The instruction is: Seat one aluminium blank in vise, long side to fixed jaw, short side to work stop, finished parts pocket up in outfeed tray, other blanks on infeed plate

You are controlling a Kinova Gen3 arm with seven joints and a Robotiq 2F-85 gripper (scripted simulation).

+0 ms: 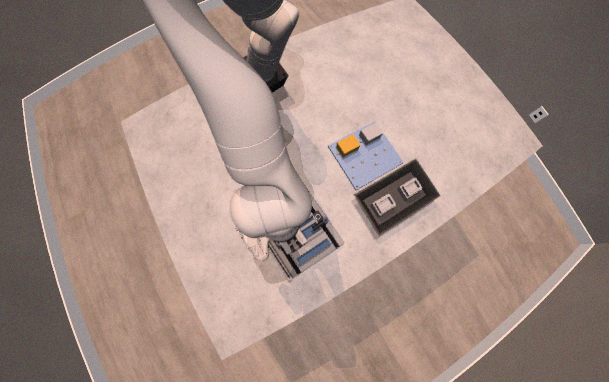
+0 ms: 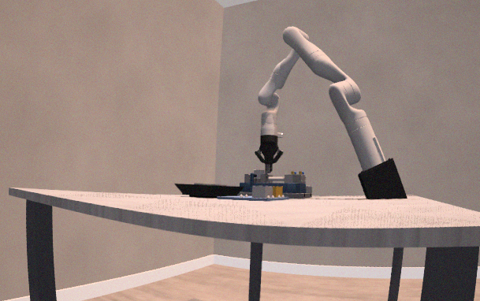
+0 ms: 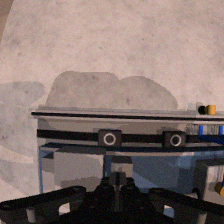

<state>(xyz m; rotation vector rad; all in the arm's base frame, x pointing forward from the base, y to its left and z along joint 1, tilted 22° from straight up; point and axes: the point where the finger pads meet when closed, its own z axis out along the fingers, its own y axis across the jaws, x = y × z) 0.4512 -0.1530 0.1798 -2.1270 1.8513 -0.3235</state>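
Right now my hand is 3 cm short of the aluminium blank, 3 cm above it and 1 cm to the right of it. The rest, counted from my hand: blue vise base 8 cm below, 4 cm behind, 3 cm to the left; then brass blank 29 cm to the left, 16 cm behind, 10 cm below.
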